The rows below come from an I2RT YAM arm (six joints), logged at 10 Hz.
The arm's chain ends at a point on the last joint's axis. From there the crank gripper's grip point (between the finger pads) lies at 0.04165 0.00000 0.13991 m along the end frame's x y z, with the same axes.
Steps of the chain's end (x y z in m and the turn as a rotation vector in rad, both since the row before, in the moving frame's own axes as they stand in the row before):
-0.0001 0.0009 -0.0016 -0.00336 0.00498 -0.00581
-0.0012 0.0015 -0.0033 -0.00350 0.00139 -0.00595
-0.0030 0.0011 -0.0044 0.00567 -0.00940 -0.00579
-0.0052 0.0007 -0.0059 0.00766 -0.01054 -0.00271
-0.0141 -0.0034 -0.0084 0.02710 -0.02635 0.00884
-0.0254 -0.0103 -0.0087 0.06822 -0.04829 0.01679
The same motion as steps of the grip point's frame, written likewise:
0.0006 0.0011 -0.0018 -0.00336 0.00498 -0.00581
-0.0010 0.0017 -0.0034 -0.00350 0.00139 -0.00595
-0.0043 0.0001 -0.0040 0.00567 -0.00940 -0.00579
-0.0067 -0.0005 -0.0055 0.00766 -0.01054 -0.00271
-0.0178 -0.0069 -0.0074 0.02710 -0.02635 0.00884
-0.0321 -0.0193 -0.0072 0.06822 -0.04829 0.01679

